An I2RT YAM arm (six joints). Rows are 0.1 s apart.
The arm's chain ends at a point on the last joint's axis. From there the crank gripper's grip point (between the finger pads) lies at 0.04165 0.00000 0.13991 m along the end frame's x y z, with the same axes.
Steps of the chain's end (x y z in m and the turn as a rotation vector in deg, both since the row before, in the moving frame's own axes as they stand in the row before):
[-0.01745, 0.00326, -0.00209, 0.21, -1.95, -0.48]
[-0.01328, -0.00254, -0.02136, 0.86, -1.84, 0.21]
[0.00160, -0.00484, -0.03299, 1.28, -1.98, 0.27]
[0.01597, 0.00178, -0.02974, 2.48, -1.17, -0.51]
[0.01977, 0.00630, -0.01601, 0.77, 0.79, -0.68]
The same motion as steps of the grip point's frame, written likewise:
[-0.02224, 0.00242, -0.00076, 0.21, -1.95, -0.48]
[-0.01779, -0.00451, -0.02011, 0.86, -1.84, 0.21]
[-0.00325, -0.00780, -0.03167, 1.28, -1.98, 0.27]
[0.01308, -0.00465, -0.02906, 2.48, -1.17, -0.51]
[0.02168, 0.00392, -0.01661, 0.77, 0.79, -0.68]

